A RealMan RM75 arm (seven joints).
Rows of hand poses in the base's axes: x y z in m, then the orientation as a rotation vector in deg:
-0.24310 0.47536 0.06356 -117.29 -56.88 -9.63
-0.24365 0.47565 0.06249 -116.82 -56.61 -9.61
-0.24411 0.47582 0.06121 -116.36 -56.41 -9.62
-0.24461 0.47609 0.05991 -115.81 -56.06 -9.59
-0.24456 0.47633 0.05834 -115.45 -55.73 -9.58
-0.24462 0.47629 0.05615 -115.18 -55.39 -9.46
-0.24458 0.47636 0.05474 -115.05 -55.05 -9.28
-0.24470 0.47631 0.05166 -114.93 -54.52 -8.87
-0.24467 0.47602 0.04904 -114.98 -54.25 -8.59
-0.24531 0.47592 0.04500 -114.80 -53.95 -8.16
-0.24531 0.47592 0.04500 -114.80 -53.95 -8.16
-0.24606 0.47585 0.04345 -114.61 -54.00 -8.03
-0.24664 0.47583 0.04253 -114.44 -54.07 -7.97
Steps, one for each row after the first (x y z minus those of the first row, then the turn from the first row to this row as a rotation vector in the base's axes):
-0.00055 0.00029 -0.00107 0.49 0.23 0.01
-0.00101 0.00046 -0.00235 0.95 0.42 0.04
-0.00151 0.00073 -0.00365 1.53 0.71 0.03
-0.00146 0.00097 -0.00522 1.95 0.94 -0.05
-0.00152 0.00093 -0.00741 2.26 1.24 -0.12
-0.00148 0.00100 -0.00882 2.43 1.54 -0.23
-0.00160 0.00095 -0.01190 2.58 2.09 -0.39
-0.00157 0.00066 -0.01452 2.54 2.39 -0.48
-0.00221 0.00056 -0.01856 2.67 2.86 -0.46
-0.00221 0.00056 -0.01856 2.67 2.86 -0.46
-0.00296 0.00049 -0.02011 2.79 2.96 -0.32
-0.00354 0.00047 -0.02103 2.90 3.01 -0.19

